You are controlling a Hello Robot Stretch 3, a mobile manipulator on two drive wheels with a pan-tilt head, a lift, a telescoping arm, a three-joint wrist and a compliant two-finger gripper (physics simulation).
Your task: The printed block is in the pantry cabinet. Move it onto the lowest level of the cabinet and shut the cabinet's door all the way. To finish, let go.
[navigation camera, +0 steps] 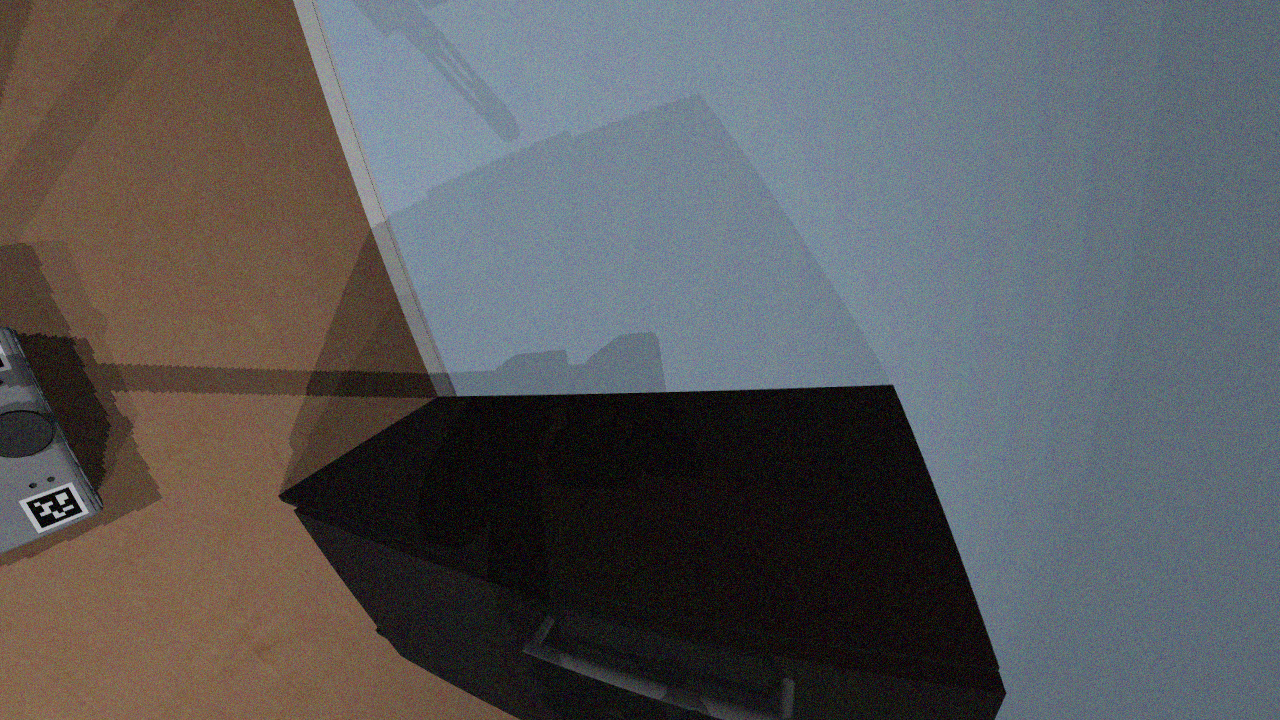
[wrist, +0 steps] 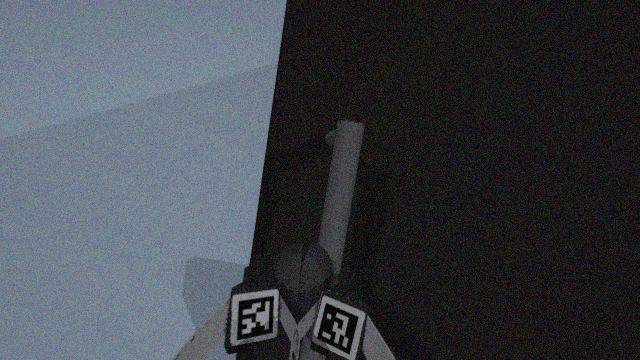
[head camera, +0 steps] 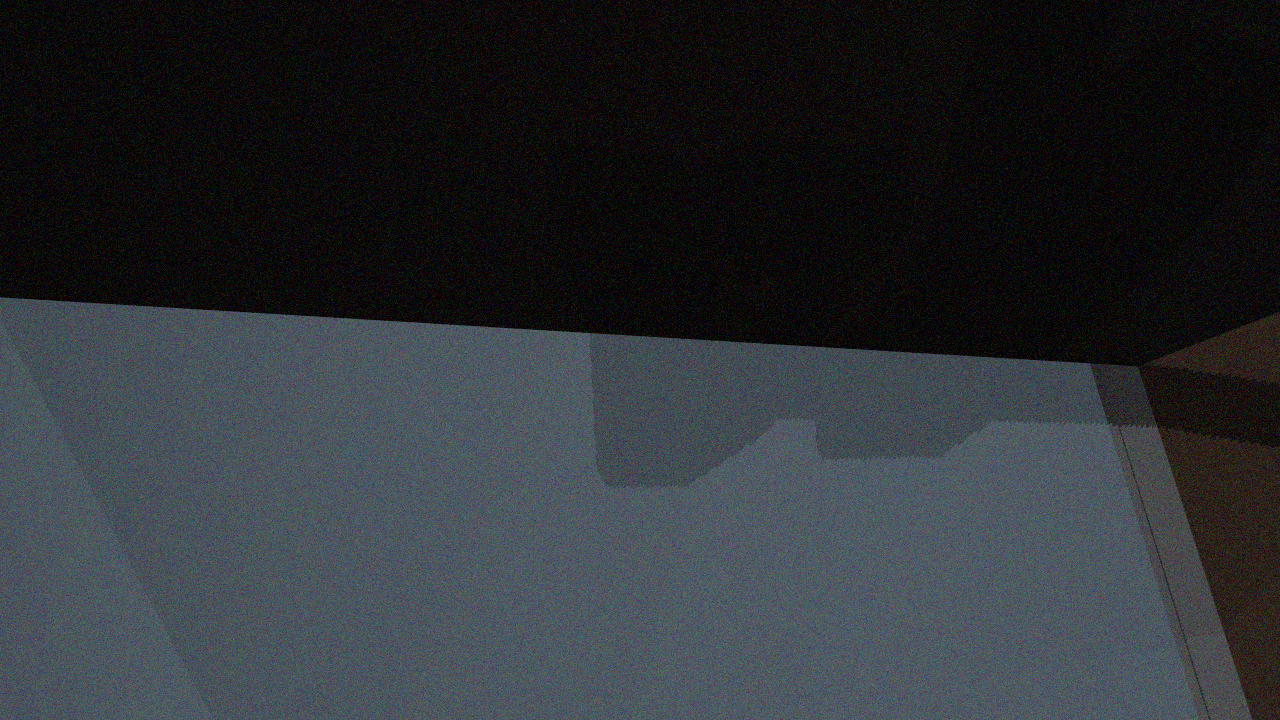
Labels:
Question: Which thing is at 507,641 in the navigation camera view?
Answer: A pantry cabinet door.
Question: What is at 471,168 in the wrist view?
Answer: A pantry cabinet door.

